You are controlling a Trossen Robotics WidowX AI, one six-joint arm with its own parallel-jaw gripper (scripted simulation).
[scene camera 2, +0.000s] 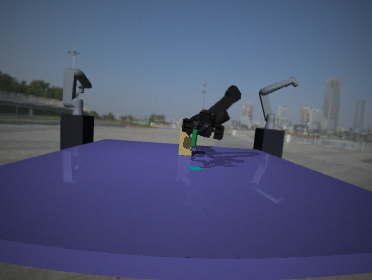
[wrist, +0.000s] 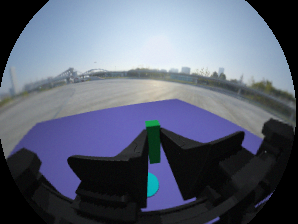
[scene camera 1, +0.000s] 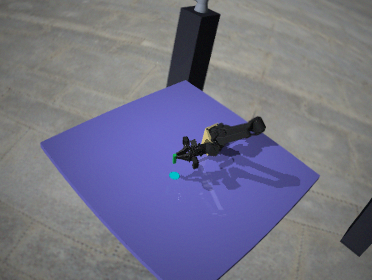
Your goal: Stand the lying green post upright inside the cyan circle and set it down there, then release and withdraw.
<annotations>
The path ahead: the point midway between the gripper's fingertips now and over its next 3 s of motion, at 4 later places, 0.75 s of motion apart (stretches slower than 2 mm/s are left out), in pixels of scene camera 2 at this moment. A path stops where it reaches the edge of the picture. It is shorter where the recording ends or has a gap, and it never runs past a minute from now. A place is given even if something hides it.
The gripper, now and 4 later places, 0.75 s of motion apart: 195, 132; 198, 129; 198, 132; 197, 144; 196, 154
</annotations>
